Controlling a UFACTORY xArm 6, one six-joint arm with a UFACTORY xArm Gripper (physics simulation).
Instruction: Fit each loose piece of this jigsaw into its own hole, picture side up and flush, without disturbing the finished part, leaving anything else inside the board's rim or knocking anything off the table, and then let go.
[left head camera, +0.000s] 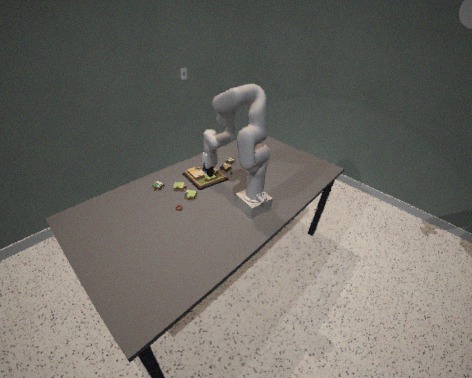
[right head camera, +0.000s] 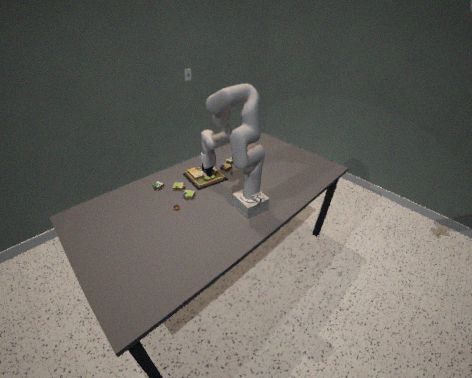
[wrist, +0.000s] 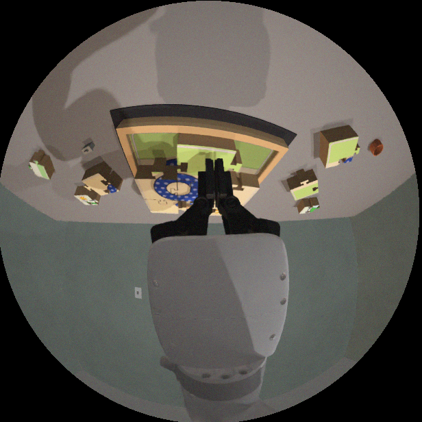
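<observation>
My gripper is shut and empty, fingertips low over the board, at the edge of a light-green piece inside the rim. That piece lies picture side up between darker green bare floor areas; whether it is flush is unclear. The joined cream and blue part lies beyond, partly hidden by the fingers. Loose pieces with green pictures lie right of the board in the wrist view; others lie left.
A small red-brown ring lies on the table beyond the green pieces. A small grey object lies left of the board in the wrist view. The arm's base stands near the table's edge.
</observation>
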